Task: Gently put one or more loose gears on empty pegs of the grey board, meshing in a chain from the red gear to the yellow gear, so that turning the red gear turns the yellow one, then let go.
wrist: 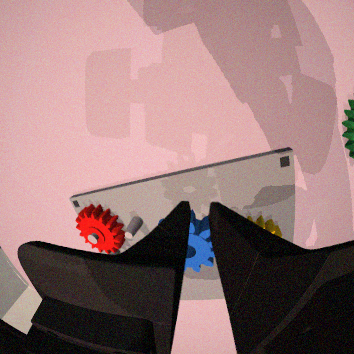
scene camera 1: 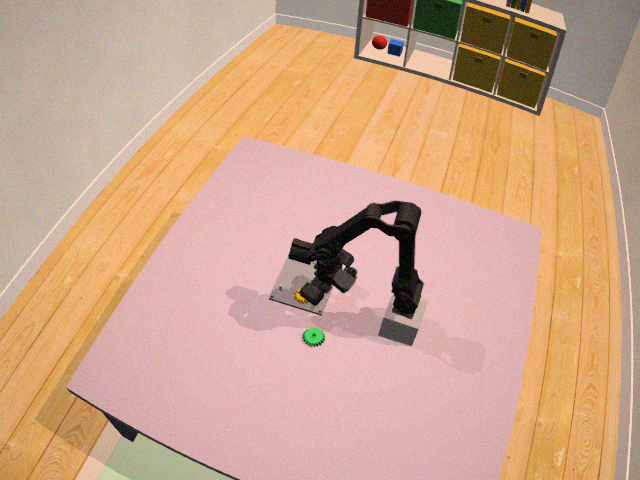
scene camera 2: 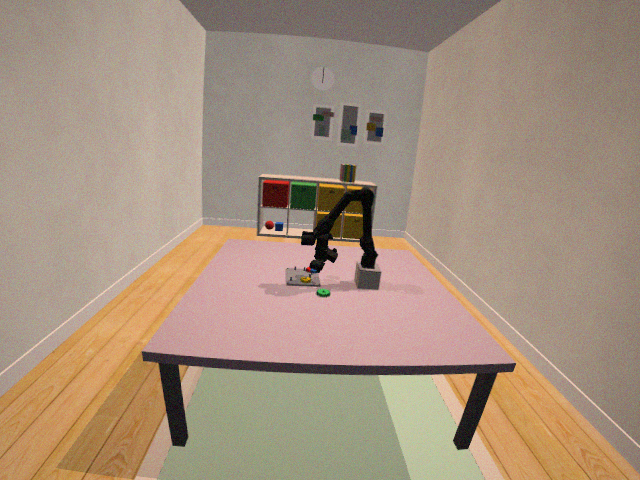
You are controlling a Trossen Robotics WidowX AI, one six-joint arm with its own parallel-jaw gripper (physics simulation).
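Places are measured from the arm's base along level axes (x back, y right, z up), in metres.
Where they show: gripper, between the fingertips: [wrist: 198,208] [scene camera 1: 327,288] [scene camera 2: 318,272]; arm's base, origin of its link: [scene camera 1: 405,306] [scene camera 2: 367,265].
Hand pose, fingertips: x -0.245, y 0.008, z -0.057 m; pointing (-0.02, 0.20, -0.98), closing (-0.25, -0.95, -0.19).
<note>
Things, the pixels of their top centre, and the offset from my fingertips. "spot": a spot on its surface instead. Level surfaces: height alone.
- blue gear, centre of its top: [wrist: 184,252] dz +0.010, dx -0.022, dy +0.010 m
- grey board, centre of its top: [wrist: 180,274] [scene camera 1: 306,276] [scene camera 2: 303,272] dz -0.019, dx -0.080, dy +0.029 m
- red gear, a spot on its surface: [wrist: 102,231] spot: dz -0.026, dx -0.035, dy +0.097 m
- yellow gear, centre of its top: [wrist: 253,253] [scene camera 1: 303,293] [scene camera 2: 305,278] dz -0.023, dx -0.063, dy -0.034 m
- green gear, centre of its top: [scene camera 1: 313,335] [scene camera 2: 323,291] dz -0.032, dx +0.025, dy -0.153 m
- pink table, height of its surface: dz -0.049 m
My gripper [wrist: 198,208] is shut on the blue gear [wrist: 200,250] and holds it above the grey board [scene camera 1: 293,270] [scene camera 2: 296,282] [wrist: 240,175], between the red and yellow gears in the wrist view. The gear's shadow falls on the board. The red gear [wrist: 102,231] sits on the board at left. A bare peg [wrist: 134,226] stands beside it. The yellow gear [scene camera 1: 299,296] [scene camera 2: 306,279] [wrist: 270,226] is partly hidden by the right finger in the wrist view. The green gear [scene camera 1: 313,336] [scene camera 2: 323,292] [wrist: 350,129] lies loose on the table. The fingers hide the pegs beneath the blue gear.
The pink table [scene camera 1: 232,413] [scene camera 2: 330,330] carries the board and the grey base block [scene camera 1: 398,330] [scene camera 2: 367,276] of the arm. Another bare peg [scene camera 1: 280,288] stands on the board near its left side in scene camera 1. A shelf unit stands far back.
</note>
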